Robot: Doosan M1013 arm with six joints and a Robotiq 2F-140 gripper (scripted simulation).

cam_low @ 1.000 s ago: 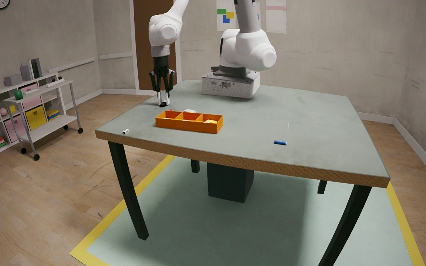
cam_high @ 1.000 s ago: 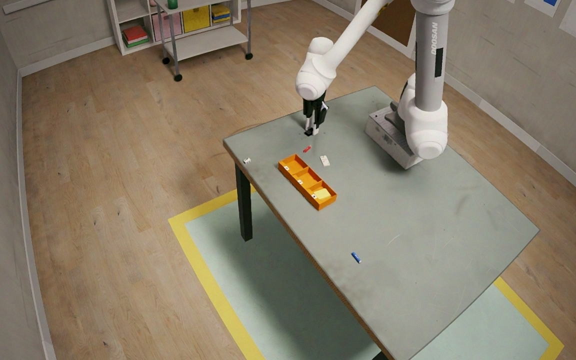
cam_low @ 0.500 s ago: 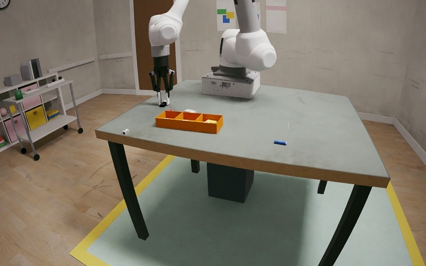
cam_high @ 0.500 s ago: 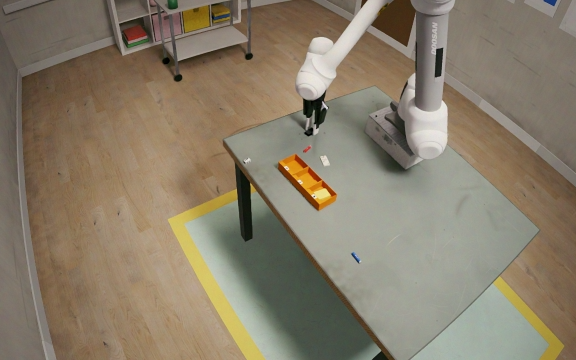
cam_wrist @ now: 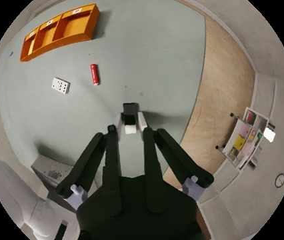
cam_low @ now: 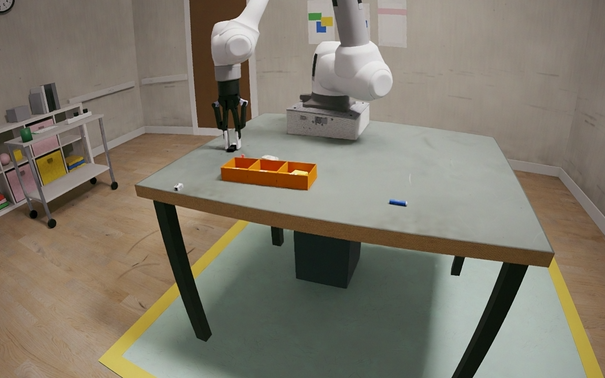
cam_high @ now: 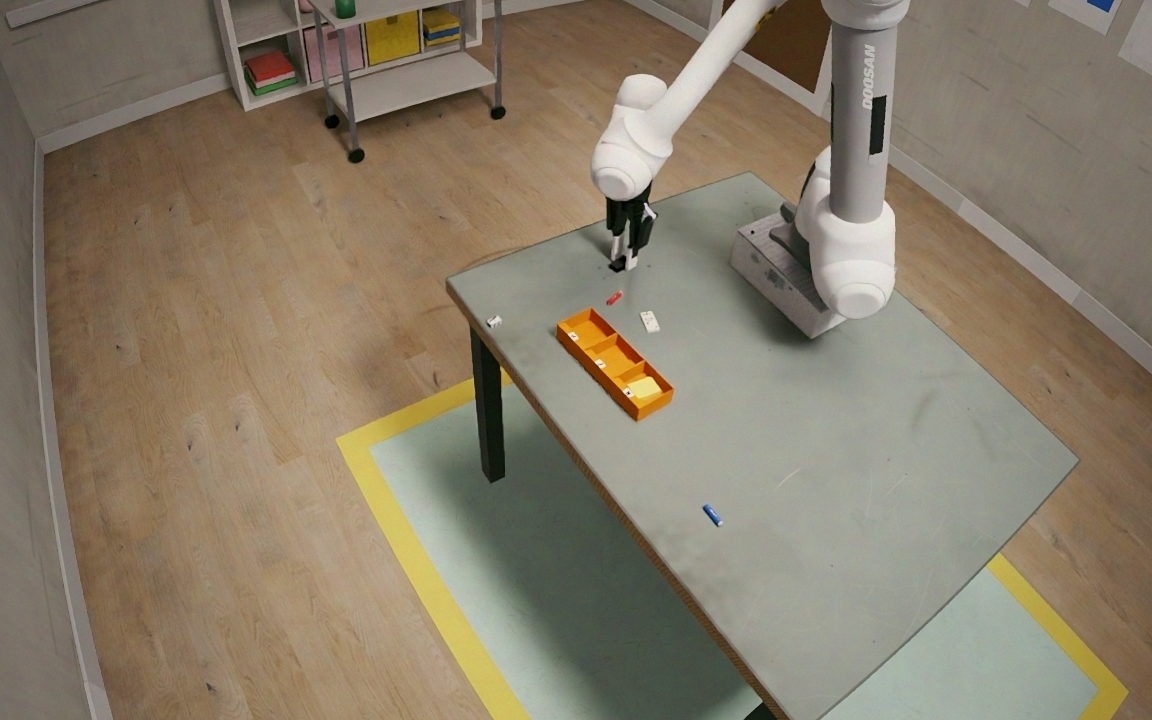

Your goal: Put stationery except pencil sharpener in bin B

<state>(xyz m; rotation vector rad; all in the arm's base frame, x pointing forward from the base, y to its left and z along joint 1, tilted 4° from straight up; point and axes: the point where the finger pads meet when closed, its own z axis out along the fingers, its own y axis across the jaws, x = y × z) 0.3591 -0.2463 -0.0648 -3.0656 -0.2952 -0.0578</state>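
The black piece lies 10 mm behind my hand and 30 mm below it. Also, from my hand: orange bin (200 mm ahead, 240 mm to the left, 20 mm below); red piece (80 mm ahead, 80 mm to the left, 30 mm below); flat white piece (60 mm ahead, 170 mm to the left, 30 mm below).
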